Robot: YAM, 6 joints.
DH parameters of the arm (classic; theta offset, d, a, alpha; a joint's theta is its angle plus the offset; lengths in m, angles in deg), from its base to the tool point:
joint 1: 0 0.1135 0.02 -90
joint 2: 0 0 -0.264 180
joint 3: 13.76 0 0.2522 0
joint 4: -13.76 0 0.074 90
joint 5: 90 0 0 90
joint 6: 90 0.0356 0 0
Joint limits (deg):
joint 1: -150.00..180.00
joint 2: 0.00..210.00
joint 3: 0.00..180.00
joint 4: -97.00..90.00
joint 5: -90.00..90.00
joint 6: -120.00..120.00
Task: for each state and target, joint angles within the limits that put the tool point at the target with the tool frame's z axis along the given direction. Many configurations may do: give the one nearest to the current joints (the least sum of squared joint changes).
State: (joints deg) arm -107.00 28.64 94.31 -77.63 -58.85 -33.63
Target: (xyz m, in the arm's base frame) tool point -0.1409 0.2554 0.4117 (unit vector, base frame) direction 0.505 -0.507 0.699
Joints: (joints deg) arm -59.84 0.28 106.06 -60.49 -10.48 -33.63
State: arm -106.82 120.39 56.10 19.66 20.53 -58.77
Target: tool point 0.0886 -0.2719 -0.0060 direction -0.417 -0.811 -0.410
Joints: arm -66.94 134.01 30.29 68.60 44.54 -58.77
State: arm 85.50 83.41 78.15 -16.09 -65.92 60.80
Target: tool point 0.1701 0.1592 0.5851 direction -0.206 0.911 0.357
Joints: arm 35.54 77.34 99.89 22.05 -59.44 60.80
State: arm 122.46 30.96 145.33 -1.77 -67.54 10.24
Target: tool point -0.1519 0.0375 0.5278 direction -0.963 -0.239 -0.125
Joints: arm 158.64 61.94 99.57 -46.41 -34.98 10.24
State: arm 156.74 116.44 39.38 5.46 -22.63 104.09
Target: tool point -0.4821 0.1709 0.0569 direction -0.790 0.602 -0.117
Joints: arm 161.78 146.12 83.33 55.69 18.95 104.09
